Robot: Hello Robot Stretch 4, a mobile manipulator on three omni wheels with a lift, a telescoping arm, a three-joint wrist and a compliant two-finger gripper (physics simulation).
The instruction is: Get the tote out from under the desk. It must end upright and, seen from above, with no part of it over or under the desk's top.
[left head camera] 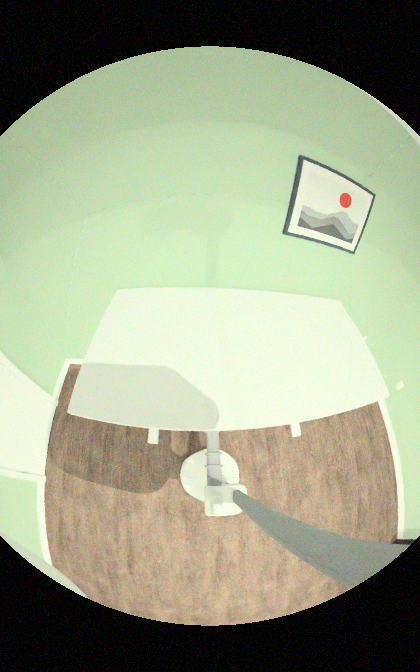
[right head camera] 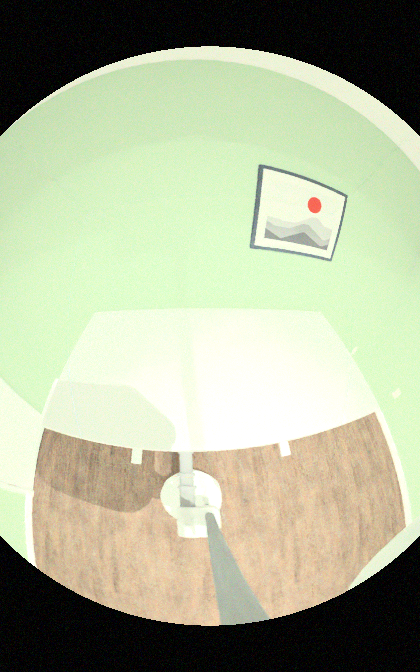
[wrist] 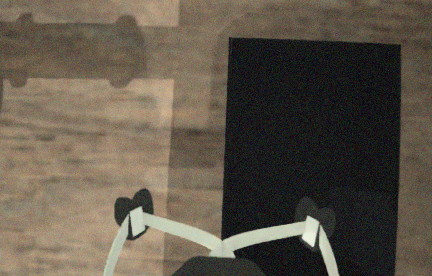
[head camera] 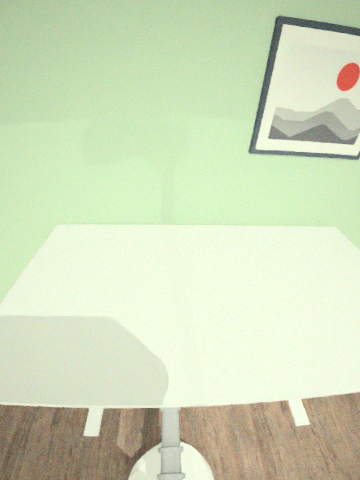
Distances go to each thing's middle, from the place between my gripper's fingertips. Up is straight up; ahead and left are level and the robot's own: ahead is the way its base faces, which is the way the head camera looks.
The black tote (wrist: pixel 304 118) is 100 mm ahead of my hand, 30 mm to the left of it and 110 mm below it.
